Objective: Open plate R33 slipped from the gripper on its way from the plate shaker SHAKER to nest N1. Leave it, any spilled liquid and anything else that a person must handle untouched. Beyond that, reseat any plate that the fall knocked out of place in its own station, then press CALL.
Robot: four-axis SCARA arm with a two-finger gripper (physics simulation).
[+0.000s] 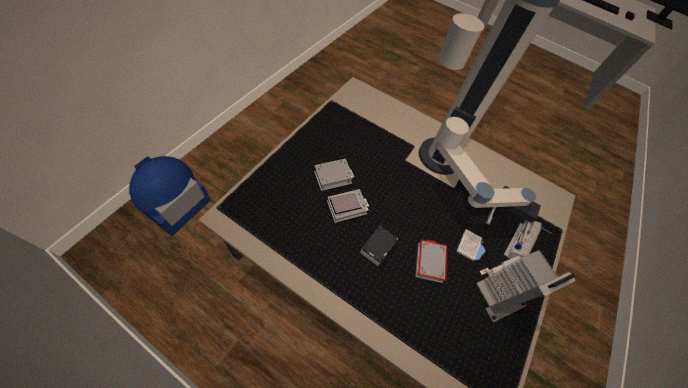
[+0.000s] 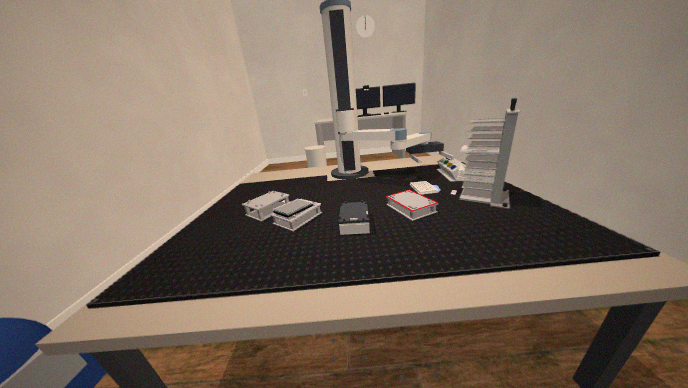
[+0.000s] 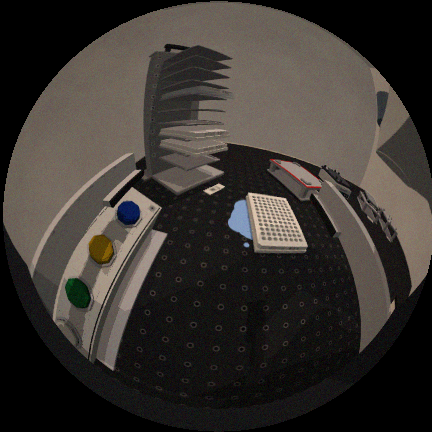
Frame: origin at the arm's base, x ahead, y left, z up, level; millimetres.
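Where they show: gripper, fingertip midpoint: (image 1: 504, 232) (image 2: 436, 159) (image 3: 230, 168); arm's base, origin of the base link: (image 1: 440, 156) (image 2: 349, 173).
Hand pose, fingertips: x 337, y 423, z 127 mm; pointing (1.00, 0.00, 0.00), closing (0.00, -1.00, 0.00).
Note:
Things, the pixels of their top centre, and the offset from my fingertips. "spot": a spot on its surface instead.
- white multi-well plate, middle of its top: (image 3: 275, 215) (image 1: 470, 244) (image 2: 423, 186) dz -100, dx +81, dy -89 mm
- blue liquid patch, surface spot: (image 3: 240, 220) (image 1: 480, 250) spot: dz -113, dx +72, dy -31 mm
- button panel, middle of its top: (image 3: 65, 247) (image 1: 530, 236) (image 2: 452, 159) dz -31, dx -82, dy +126 mm
- white plate, middle of its top: (image 3: 195, 90) (image 1: 520, 273) (image 2: 480, 147) dz +89, dx +201, dy +82 mm
- red-rimmed nest, middle of its top: (image 3: 300, 169) (image 2: 410, 197) (image 1: 433, 259) dz -69, dx +268, dy -208 mm
- dark-topped station, surface spot: (image 2: 354, 212) (image 1: 378, 245) spot: dz -60, dx +363, dy -436 mm
- grey nest, middle of its top: (image 2: 265, 197) (image 1: 334, 169) (image 3: 390, 217) dz -48, dx +158, dy -815 mm
- small card, surface spot: (image 3: 214, 189) (image 2: 452, 191) spot: dz -113, dx +153, dy +20 mm
A white multi-well plate (image 1: 470, 244) (image 2: 423, 187) (image 3: 276, 222) lies on the mat, partly over a blue liquid patch (image 1: 481, 252) (image 2: 437, 189) (image 3: 240, 220). The button panel (image 1: 530, 236) (image 2: 451, 170) stands behind it; its blue button (image 1: 518, 246) (image 3: 128, 212) shows, lettering not legible. My gripper (image 1: 520, 222) (image 2: 431, 157) (image 3: 230, 168) is open and empty, raised near the panel. The rack (image 2: 506, 160) (image 3: 152, 115) holds several plates; one white plate (image 2: 481, 149) (image 3: 200, 93) seems to stick out. Another plate (image 1: 346, 203) (image 2: 297, 206) sits on a station; its seating is unclear.
A red-rimmed nest (image 1: 432, 260) (image 2: 411, 200) (image 3: 300, 175) stands beside the fallen plate. A dark-topped station (image 1: 380, 245) (image 2: 354, 212) and a grey nest (image 1: 334, 172) (image 2: 266, 200) stand farther left. A small card (image 2: 453, 192) (image 3: 214, 189) lies by the rack.

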